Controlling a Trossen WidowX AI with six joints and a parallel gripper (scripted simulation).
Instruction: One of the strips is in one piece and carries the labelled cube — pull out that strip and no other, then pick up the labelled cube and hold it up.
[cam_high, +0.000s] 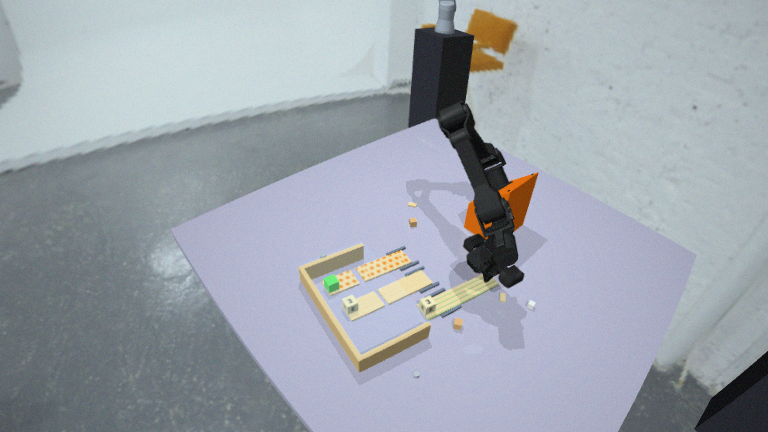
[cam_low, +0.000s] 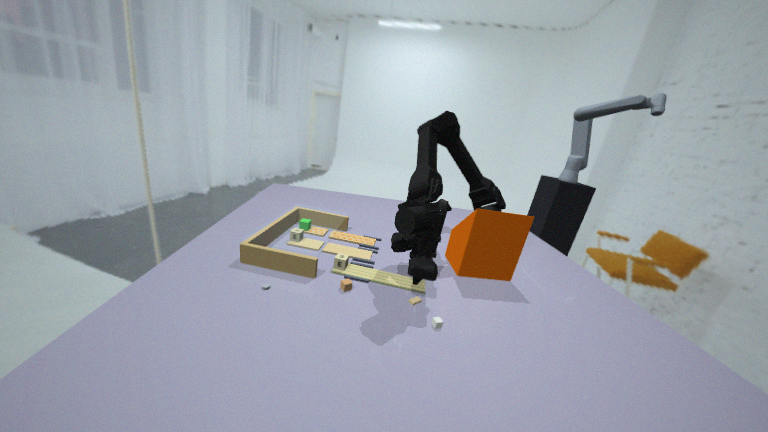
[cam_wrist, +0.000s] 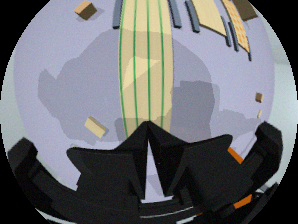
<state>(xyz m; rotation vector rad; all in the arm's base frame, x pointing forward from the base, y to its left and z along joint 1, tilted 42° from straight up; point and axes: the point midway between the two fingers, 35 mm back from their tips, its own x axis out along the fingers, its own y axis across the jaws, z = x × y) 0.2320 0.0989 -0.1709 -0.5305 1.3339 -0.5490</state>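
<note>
The strip is 9 cm ahead of my gripper tip and 1 cm to the right of it.
</note>
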